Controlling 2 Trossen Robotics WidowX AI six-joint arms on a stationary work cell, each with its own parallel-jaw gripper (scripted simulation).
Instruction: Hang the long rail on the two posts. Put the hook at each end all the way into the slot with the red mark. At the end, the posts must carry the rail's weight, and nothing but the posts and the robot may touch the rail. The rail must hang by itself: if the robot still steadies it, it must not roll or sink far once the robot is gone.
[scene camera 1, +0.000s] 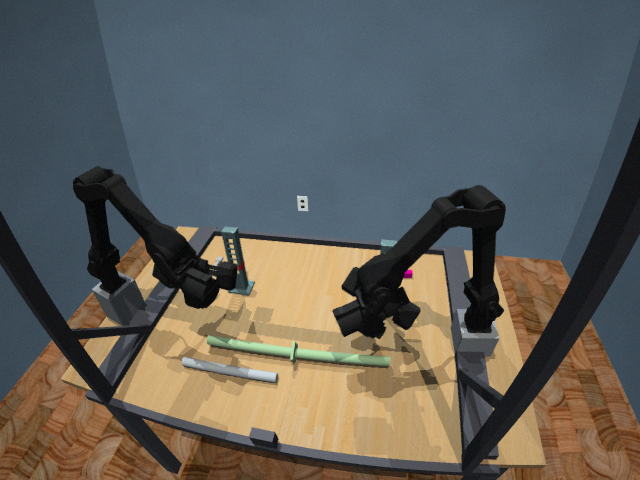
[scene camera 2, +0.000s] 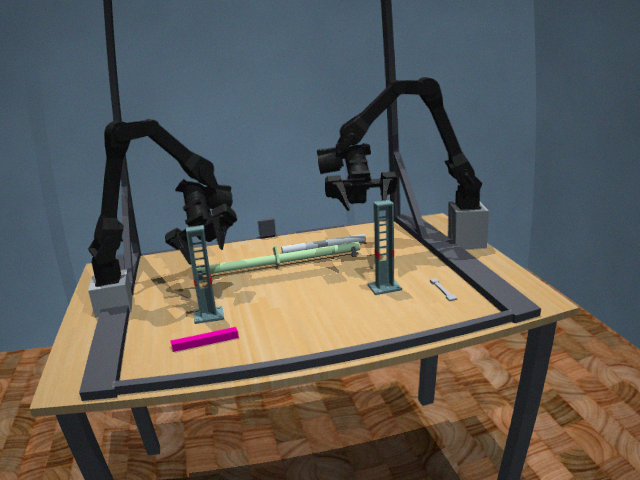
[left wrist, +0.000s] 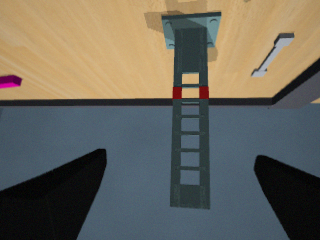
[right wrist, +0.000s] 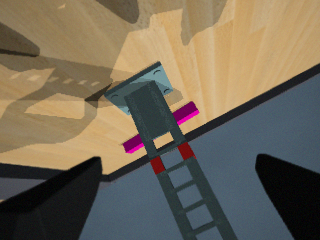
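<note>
Scene camera 2: left gripper (scene camera 2: 366, 208), right gripper (scene camera 2: 205, 256), magenta bar (scene camera 2: 231, 333). Scene camera 1: left gripper (scene camera 1: 220, 266), right gripper (scene camera 1: 379, 295), grey rod (scene camera 1: 242, 372). Left wrist view: left gripper (left wrist: 180, 159). Grey rod out of frame in the left wrist view. Right wrist view: right gripper (right wrist: 179, 162). Grey rod out of frame in the right wrist view.
</note>
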